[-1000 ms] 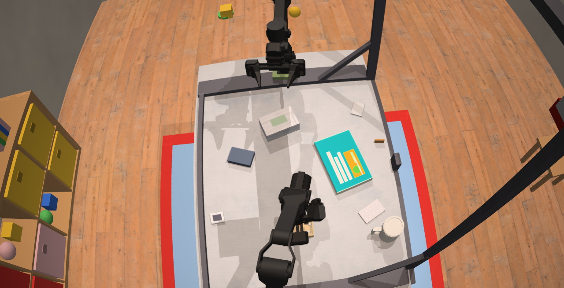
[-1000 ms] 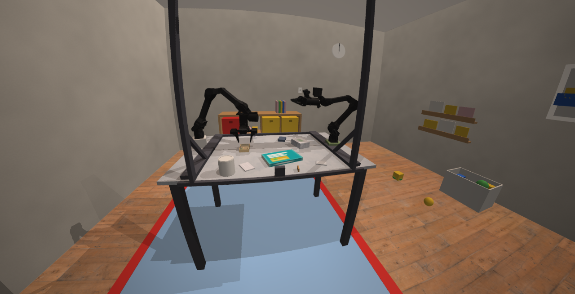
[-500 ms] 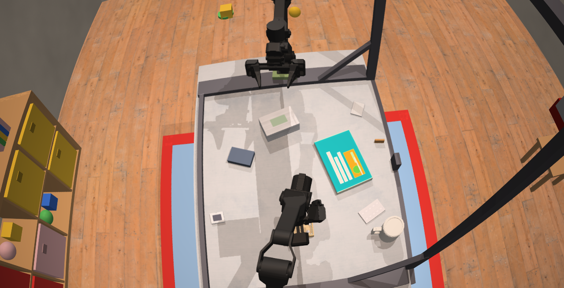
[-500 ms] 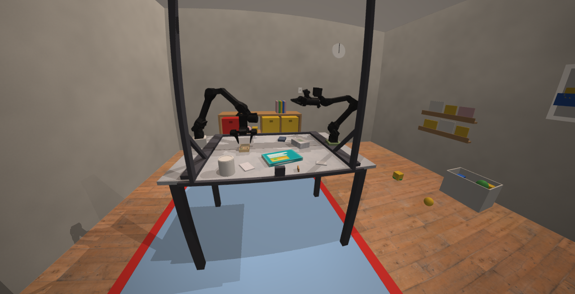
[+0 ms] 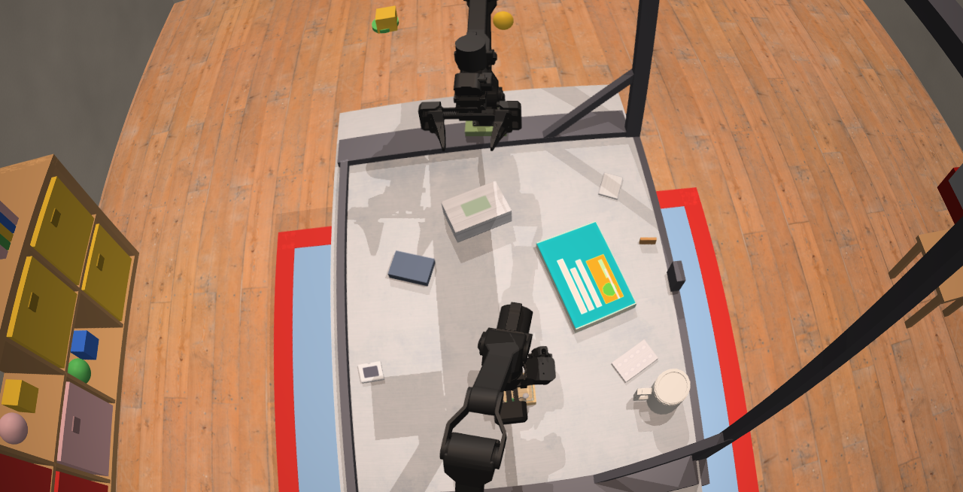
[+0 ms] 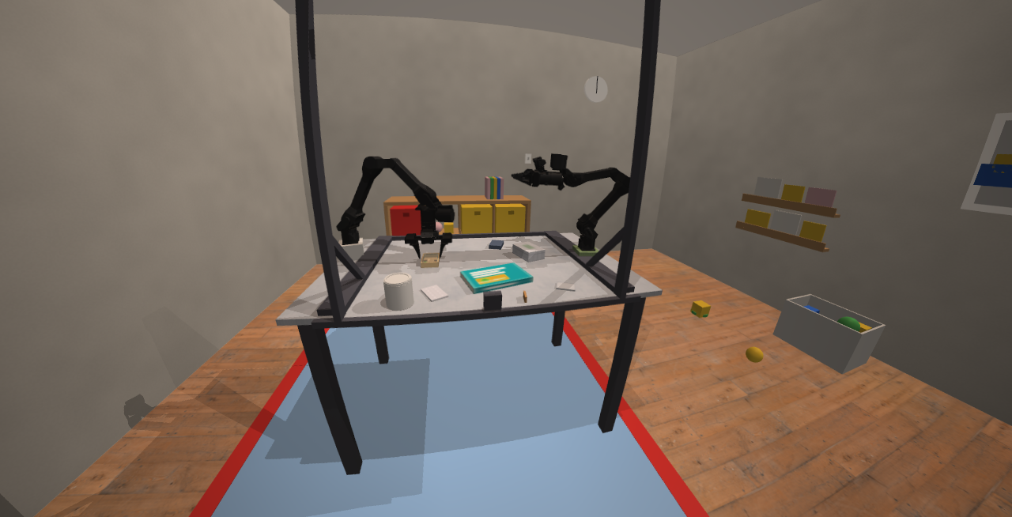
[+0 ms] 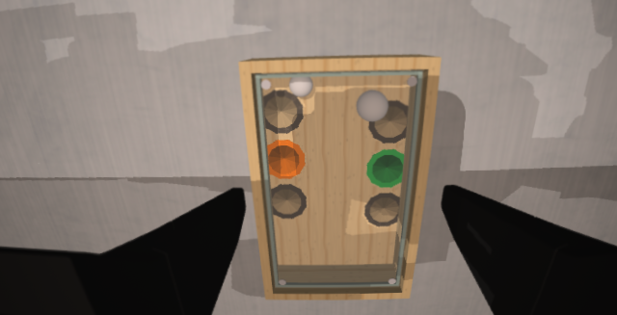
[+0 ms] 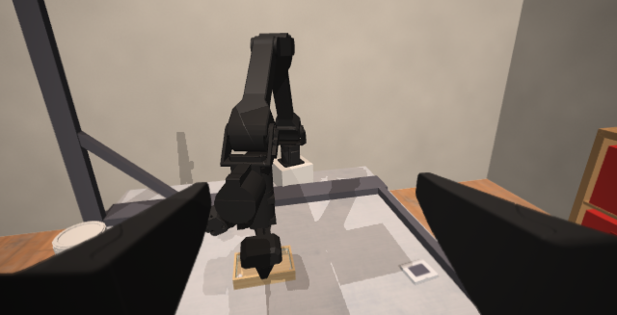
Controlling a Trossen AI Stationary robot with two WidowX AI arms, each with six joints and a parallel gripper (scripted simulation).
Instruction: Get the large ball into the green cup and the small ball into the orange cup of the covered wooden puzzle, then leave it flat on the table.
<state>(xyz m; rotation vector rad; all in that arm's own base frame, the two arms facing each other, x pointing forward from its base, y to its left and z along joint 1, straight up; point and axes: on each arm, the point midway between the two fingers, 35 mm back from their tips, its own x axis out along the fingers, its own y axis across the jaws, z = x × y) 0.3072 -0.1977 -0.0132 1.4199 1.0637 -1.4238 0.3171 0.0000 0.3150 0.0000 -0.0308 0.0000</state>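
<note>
Now: the covered wooden puzzle 5 cm below my left hand. From my left hand the other things lie so: dark blue pad 21 cm ahead, 29 cm to the right, 5 cm below; then small framed tile 29 cm ahead, 4 cm to the right, 5 cm below.
</note>
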